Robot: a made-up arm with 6 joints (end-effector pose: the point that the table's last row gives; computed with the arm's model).
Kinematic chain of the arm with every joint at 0, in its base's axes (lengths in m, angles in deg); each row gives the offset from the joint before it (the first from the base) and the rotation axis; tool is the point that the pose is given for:
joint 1: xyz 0 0 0.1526 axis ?
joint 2: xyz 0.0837 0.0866 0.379 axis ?
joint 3: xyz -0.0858 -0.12 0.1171 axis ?
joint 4: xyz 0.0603 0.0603 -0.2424 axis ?
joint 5: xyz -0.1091 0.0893 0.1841 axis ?
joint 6: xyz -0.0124 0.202 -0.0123 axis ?
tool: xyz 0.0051 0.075 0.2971
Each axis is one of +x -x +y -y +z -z.
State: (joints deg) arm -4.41 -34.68 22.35 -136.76 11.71 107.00
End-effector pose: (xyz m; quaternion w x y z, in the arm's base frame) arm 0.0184 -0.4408 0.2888 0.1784 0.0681 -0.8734 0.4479
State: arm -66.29 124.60 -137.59 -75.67 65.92 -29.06
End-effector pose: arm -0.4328 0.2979 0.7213 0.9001 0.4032 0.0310 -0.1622
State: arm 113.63 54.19 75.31 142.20 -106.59 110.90
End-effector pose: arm 0.1819 -0.4465 -0.2080 0.1176 0.5177 0.5236 -0.6663
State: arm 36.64 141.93 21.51 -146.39 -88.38 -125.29
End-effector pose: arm 0.1301 0.1170 0.5777 0.3885 0.4183 0.3489 -0.7432
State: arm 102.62 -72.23 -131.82 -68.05 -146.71 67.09
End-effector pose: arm 0.3456 -0.5895 -0.1307 0.5898 0.7964 -0.1034 -0.0847
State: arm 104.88 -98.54 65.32 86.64 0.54 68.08
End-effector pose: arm 0.6521 0.6427 -0.0261 0.1033 -0.0038 0.7816 0.6152
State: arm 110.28 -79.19 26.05 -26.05 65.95 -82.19
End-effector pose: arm 0.3763 -0.1475 -0.1702 0.1288 -0.9232 -0.1228 0.3407
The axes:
joint 1: +y
joint 2: -z
joint 3: +x
joint 4: -z
joint 5: -y
joint 6: -x

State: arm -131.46 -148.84 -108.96 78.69 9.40 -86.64
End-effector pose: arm -0.3749 0.1988 0.1043 0.3034 0.4692 0.1997 -0.8050
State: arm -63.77 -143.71 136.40 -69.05 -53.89 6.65
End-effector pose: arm -0.2882 0.2082 0.9862 0.0513 -0.0804 -0.5217 -0.8478
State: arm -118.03 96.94 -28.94 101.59 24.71 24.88
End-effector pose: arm -0.5336 -0.4127 0.0054 0.0548 0.5242 0.3215 -0.7867
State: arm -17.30 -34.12 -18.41 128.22 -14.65 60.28
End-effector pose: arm 0.4771 0.0916 0.9064 0.6663 -0.1842 0.2021 -0.6937
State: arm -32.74 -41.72 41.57 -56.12 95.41 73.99
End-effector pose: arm -0.7306 -0.1865 0.4554 0.5841 0.3953 -0.7089 -0.0096
